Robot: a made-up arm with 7 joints.
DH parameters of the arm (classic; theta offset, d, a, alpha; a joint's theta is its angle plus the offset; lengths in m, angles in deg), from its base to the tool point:
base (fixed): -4.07 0 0 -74.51
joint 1: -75.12 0.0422 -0.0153 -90
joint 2: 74 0 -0.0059 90
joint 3: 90 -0.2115 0.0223 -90
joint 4: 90 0.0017 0.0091 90
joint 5: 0 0.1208 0 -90
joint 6: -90 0 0.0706 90
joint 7: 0 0 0 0
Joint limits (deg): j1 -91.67..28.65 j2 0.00..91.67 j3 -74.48..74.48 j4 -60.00..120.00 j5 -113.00..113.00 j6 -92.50..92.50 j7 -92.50..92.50
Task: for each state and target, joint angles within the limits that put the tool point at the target. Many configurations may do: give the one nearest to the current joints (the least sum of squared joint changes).
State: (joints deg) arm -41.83 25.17 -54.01 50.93 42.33 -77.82 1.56
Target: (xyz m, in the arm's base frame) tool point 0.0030 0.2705 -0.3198
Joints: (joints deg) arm -11.34 46.03 -59.52 81.94 47.85 -38.90 1.56
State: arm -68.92 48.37 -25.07 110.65 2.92 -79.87 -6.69
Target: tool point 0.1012 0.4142 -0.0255
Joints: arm -46.76 82.87 -25.38 115.96 0.91 -47.23 -6.69
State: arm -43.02 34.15 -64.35 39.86 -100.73 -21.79 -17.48
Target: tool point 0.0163 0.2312 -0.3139
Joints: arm -3.36 57.89 -74.48 31.14 -99.52 -21.07 -17.48
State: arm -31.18 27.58 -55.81 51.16 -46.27 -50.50 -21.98
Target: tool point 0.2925 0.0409 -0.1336
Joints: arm -50.41 31.68 -47.17 29.72 -43.17 -62.67 -21.98
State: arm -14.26 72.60 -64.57 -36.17 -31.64 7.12 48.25
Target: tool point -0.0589 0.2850 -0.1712
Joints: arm 7.76 91.67 -74.48 -12.89 -33.73 59.63 48.25
